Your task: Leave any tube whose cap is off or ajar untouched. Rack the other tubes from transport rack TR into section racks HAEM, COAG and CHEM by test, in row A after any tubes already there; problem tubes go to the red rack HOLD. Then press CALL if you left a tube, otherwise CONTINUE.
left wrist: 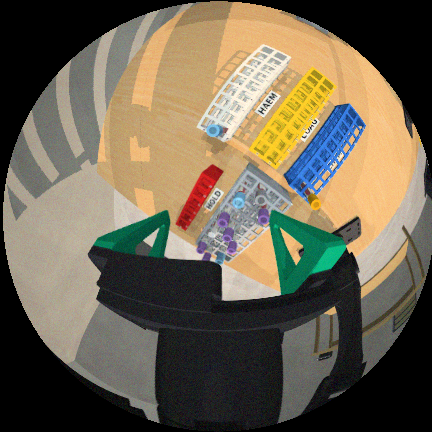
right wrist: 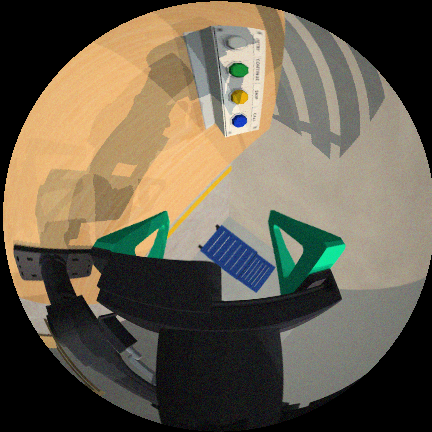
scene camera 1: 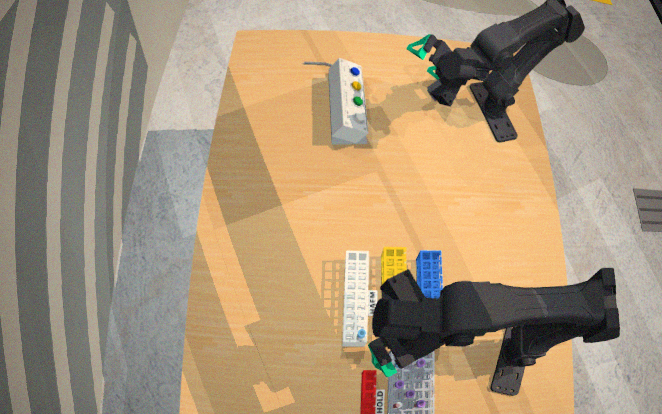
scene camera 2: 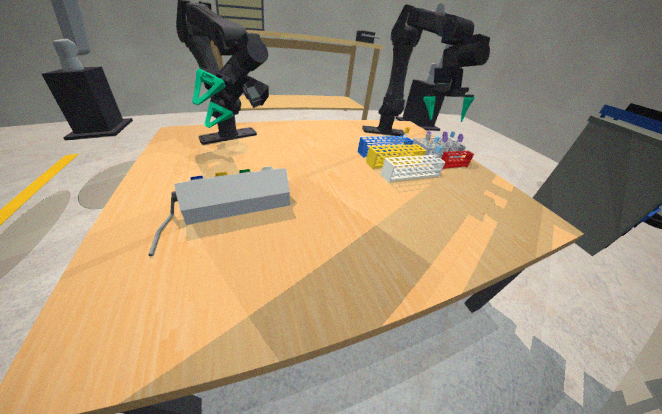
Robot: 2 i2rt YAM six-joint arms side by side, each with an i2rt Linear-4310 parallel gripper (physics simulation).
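Places are measured from the left arm's base along level axes (x ahead, y left, z up), in metres.
Pixels of known places: left gripper, fingertip midpoint: (left wrist: pixel 219 215) (scene camera 1: pixel 395 352) (scene camera 2: pixel 445 120); right gripper, fingertip midpoint: (right wrist: pixel 218 215) (scene camera 1: pixel 417 58) (scene camera 2: pixel 201 116); left arm's base, link origin: (scene camera 1: pixel 513 352) (scene camera 2: pixel 383 131); right arm's base, link origin: (right wrist: pixel 51 262) (scene camera 1: pixel 493 111) (scene camera 2: pixel 228 136).
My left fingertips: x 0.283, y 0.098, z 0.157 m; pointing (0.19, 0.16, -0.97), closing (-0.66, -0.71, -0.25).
For each thing: its top centre in the pictures, then the offset to it from my left fingertips. "pt": a spot on its surface instead.
- grey transport rack, surface spot: (left wrist: pixel 248 172) pt 0.003 m back, 0.021 m right, 0.100 m down
- white HAEM rack, top centre: (left wrist: pixel 245 82) (scene camera 1: pixel 356 295) (scene camera 2: pixel 416 159) 0.105 m ahead, 0.111 m right, 0.100 m down
- light-blue-capped tube, top centre: (left wrist: pixel 212 130) (scene camera 1: pixel 361 332) 0.071 m ahead, 0.032 m right, 0.063 m down
- yellow COAG rack, top centre: (left wrist: pixel 299 109) (scene camera 1: pixel 395 291) (scene camera 2: pixel 398 148) 0.031 m ahead, 0.145 m right, 0.100 m down
- blue rack, top centre: (left wrist: pixel 335 150) (scene camera 1: pixel 432 294) (scene camera 2: pixel 387 138) 0.046 m back, 0.162 m right, 0.100 m down
- orange-capped tube, top centre: (left wrist: pixel 315 204) 0.082 m back, 0.083 m right, 0.063 m down
- grey button box, top centre: (right wrist: pixel 258 83) (scene camera 2: pixel 232 170) (scene camera 1: pixel 348 89) 0.276 m ahead, 0.588 m right, 0.074 m down
- blue CALL, top centre: (right wrist: pixel 243 122) 0.279 m ahead, 0.668 m right, 0.083 m down
- green CONTINUE, top centre: (right wrist: pixel 243 70) 0.243 m ahead, 0.574 m right, 0.083 m down
The grey transport rack (left wrist: pixel 248 172) (scene camera 1: pixel 389 395) holds several purple-capped tubes (left wrist: pixel 223 218) (scene camera 1: pixel 421 403), light-blue-capped ones (left wrist: pixel 239 200), and pale tops (left wrist: pixel 260 200) whose caps I cannot make out. The white HAEM rack (left wrist: pixel 251 83) (scene camera 1: pixel 354 344) has a light-blue-capped tube (left wrist: pixel 214 130) (scene camera 1: pixel 361 333) at its near end. The yellow COAG rack (left wrist: pixel 292 120) shows no caps. The blue rack (left wrist: pixel 320 155) has an orange-capped tube (left wrist: pixel 315 202). The red HOLD rack (left wrist: pixel 200 197) shows no caps. My left gripper (left wrist: pixel 219 215) (scene camera 2: pixel 447 120) is open above the transport rack. My right gripper (right wrist: pixel 218 215) (scene camera 2: pixel 201 114) is open, away from the racks.
The grey button box (scene camera 1: pixel 340 115) (scene camera 2: pixel 232 195) stands near the right arm, with blue CALL (right wrist: pixel 239 120), yellow (right wrist: pixel 239 96), green CONTINUE (right wrist: pixel 238 69) and grey (right wrist: pixel 235 42) buttons. Its cable (scene camera 2: pixel 160 230) lies on the table. The left arm covers parts of the racks in scene camera 1.
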